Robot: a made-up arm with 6 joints. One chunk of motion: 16 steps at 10 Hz.
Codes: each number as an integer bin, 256 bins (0 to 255) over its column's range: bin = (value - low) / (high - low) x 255, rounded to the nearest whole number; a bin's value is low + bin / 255 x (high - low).
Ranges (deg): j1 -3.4..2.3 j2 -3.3..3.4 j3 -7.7..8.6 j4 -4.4..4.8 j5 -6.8..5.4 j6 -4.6..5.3
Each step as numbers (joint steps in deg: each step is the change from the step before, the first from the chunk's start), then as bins.
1 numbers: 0.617 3.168 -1.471 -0.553 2.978 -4.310
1 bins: 180 246 97 107 204 7
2 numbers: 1.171 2.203 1.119 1.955 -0.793 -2.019
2 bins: 204 209 138 176 126 66
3 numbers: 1.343 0.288 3.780 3.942 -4.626 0.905
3 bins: 212 137 180 231 45 142
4 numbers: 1.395 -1.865 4.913 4.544 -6.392 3.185
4 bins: 215 55 197 248 9 201
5 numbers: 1.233 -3.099 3.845 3.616 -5.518 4.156
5 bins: 207 8 181 222 27 226
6 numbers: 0.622 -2.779 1.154 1.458 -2.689 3.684
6 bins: 180 20 139 162 86 213
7 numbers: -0.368 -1.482 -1.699 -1.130 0.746 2.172
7 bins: 136 69 94 91 158 174
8 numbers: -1.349 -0.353 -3.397 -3.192 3.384 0.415
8 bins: 92 112 67 33 213 129
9 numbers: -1.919 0.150 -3.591 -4.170 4.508 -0.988
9 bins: 66 131 64 6 236 93
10 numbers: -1.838 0.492 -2.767 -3.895 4.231 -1.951
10 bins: 70 144 77 14 231 68
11 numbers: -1.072 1.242 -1.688 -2.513 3.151 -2.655
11 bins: 104 173 94 52 208 50
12 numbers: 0.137 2.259 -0.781 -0.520 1.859 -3.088
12 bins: 158 212 108 108 181 39
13 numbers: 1.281 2.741 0.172 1.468 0.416 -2.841
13 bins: 209 230 123 163 151 45
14 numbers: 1.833 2.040 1.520 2.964 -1.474 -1.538
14 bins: 234 203 144 204 111 79
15 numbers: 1.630 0.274 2.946 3.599 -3.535 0.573
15 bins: 225 136 167 222 68 133
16 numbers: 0.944 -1.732 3.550 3.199 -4.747 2.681
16 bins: 194 60 176 211 43 188
